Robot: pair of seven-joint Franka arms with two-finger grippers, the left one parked.
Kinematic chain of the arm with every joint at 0, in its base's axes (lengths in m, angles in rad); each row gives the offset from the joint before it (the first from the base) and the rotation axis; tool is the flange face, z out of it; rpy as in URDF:
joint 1: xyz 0 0 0.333 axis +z
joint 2: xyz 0 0 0 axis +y
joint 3: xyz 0 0 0.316 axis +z
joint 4: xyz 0.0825 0 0 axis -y
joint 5: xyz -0.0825 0 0.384 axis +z
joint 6: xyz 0 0 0 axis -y
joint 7: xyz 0.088 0 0 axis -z
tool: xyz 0 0 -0.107 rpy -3.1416 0 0
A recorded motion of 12 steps. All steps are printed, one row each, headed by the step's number.
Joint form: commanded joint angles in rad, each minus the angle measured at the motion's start. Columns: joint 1, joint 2, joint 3, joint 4, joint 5, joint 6, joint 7.
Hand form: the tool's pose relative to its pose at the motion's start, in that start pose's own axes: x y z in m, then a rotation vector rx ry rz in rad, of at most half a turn. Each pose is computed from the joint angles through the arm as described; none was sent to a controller.
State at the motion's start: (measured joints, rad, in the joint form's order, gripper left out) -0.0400 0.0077 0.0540 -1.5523 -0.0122 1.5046 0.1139
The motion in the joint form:
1: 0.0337 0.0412 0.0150 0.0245 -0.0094 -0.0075 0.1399
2: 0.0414 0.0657 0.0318 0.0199 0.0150 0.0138 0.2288
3: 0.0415 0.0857 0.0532 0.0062 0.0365 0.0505 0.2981
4: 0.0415 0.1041 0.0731 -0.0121 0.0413 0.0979 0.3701
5: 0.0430 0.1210 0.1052 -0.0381 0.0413 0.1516 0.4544
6: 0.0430 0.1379 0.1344 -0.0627 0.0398 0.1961 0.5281
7: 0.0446 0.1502 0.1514 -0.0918 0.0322 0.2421 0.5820
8: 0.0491 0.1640 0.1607 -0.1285 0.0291 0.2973 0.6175
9: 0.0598 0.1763 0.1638 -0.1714 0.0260 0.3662 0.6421
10: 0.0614 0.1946 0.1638 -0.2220 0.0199 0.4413 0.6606
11: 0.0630 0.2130 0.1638 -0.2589 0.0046 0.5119 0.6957
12: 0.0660 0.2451 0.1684 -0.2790 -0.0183 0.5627 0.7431
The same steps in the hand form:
1: 0.0087 -0.0267 0.0111 -0.0138 -0.0212 0.0916
2: 0.0155 -0.0441 0.0247 0.0080 -0.0344 0.1545
3: 0.0219 -0.0595 0.0389 0.0304 -0.0388 0.2023
4: 0.0287 -0.0723 0.0537 0.0399 -0.0325 0.2558
5: 0.0327 -0.0923 0.0707 0.0466 -0.0258 0.3082
6: 0.0351 -0.1094 0.0878 0.0503 -0.0262 0.3541
7: 0.0372 -0.1202 0.1046 0.0486 -0.0215 0.3896
8: 0.0395 -0.1290 0.1253 0.0511 -0.0183 0.4121
9: 0.0411 -0.1381 0.1470 0.0574 -0.0067 0.4237
10: 0.0441 -0.1399 0.1754 0.0590 -0.0004 0.4400
11: 0.0474 -0.1412 0.1976 0.0590 0.0176 0.4687
12: 0.0511 -0.1458 0.2216 0.0488 0.0231 0.4992

